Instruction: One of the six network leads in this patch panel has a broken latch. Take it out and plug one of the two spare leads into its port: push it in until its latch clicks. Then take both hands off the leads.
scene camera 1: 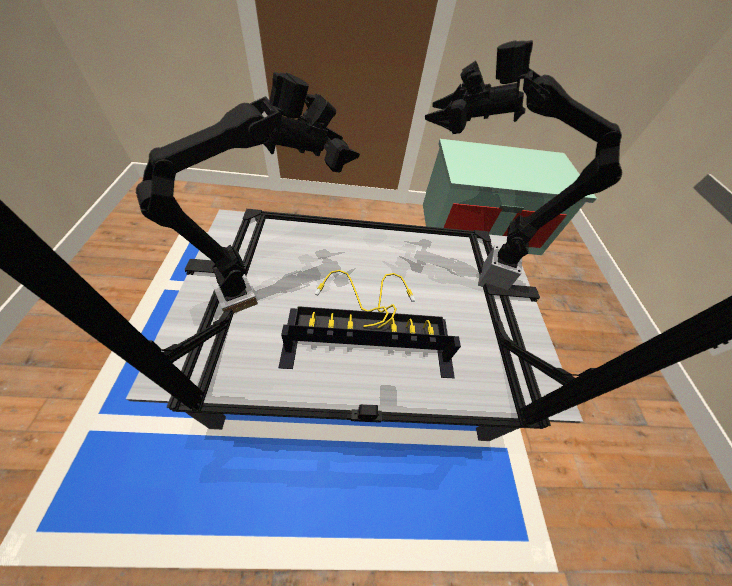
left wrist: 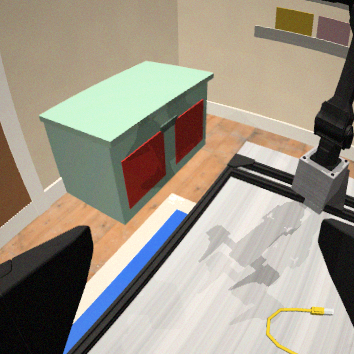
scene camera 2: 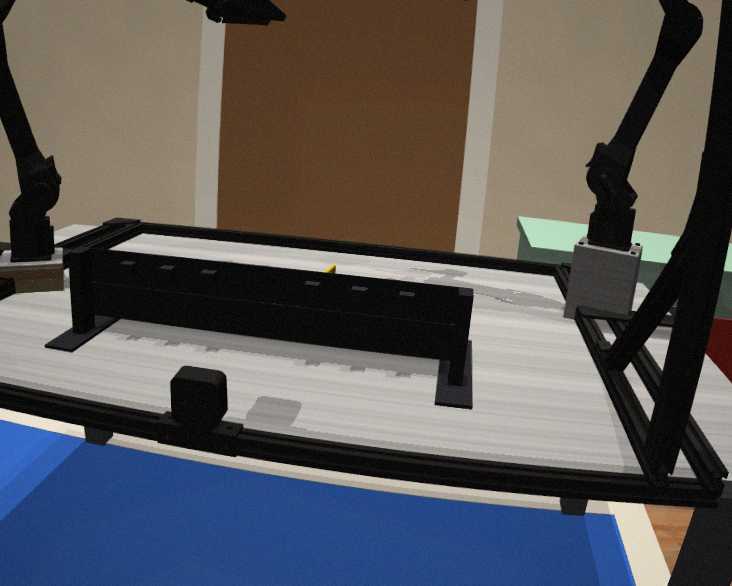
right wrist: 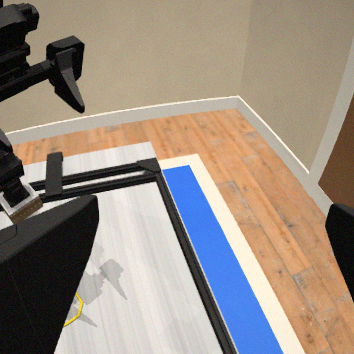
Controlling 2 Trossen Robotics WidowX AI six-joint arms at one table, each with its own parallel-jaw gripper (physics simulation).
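Places are measured from the left arm's base along level axes (x ahead, y left, z up), in centimetres.
Where they show: left gripper, fingertip midpoint: [scene camera 1: 350, 147] [left wrist: 209, 236] [scene camera 2: 276, 20] [right wrist: 48, 128]; right gripper, fingertip midpoint: [scene camera 1: 428, 111] [right wrist: 219, 212]; left arm's base at its link origin: [scene camera 1: 233, 290] [scene camera 2: 31, 256] [right wrist: 15, 195]; right arm's base at its link origin: [scene camera 1: 507, 258] [left wrist: 325, 159] [scene camera 2: 610, 244].
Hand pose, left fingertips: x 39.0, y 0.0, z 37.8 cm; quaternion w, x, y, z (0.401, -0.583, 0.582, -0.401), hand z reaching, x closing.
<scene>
Things, the pixels of their top centre, and the offset from my left fingertips. "spot": a spot on its surface instead. Level surfaces: height alone.
- black patch panel at its top centre: [scene camera 2: 266, 261] [scene camera 1: 373, 324] dx -9.7, dy -33.5, dz -31.3 cm
- table at its surface level: dz -42.2 cm
- small black box at a spot on its surface: [scene camera 2: 198, 397] [scene camera 1: 369, 416] spot: dx -21.7, dy -52.6, dz -38.5 cm
The black patch panel [scene camera 1: 372, 337] [scene camera 2: 268, 305] stands on the table. A row of yellow leads [scene camera 1: 331, 320] stands in it, three left and three right of a gap; no broken latch can be made out. Two yellow spare leads lie behind the panel: the left one [scene camera 1: 337, 271] and the right one [scene camera 1: 396, 275], ends spread apart, cables meeting over the panel's middle. Part of one yellow lead shows in the left wrist view [left wrist: 317, 310] and one in the right wrist view [right wrist: 81, 306]. My left gripper [scene camera 1: 346, 154] [left wrist: 209, 236] and right gripper [scene camera 1: 429, 109] [right wrist: 214, 205] are open and empty, high above the table's back.
A black frame [scene camera 1: 366, 222] edges the table [scene camera 1: 293, 391]. A small black box [scene camera 1: 368, 412] [scene camera 2: 198, 397] sits on its front bar. Slanting black posts [scene camera 1: 91, 311] rise at both sides. A green cabinet [scene camera 1: 512, 168] [left wrist: 130, 100] stands behind at the right.
</scene>
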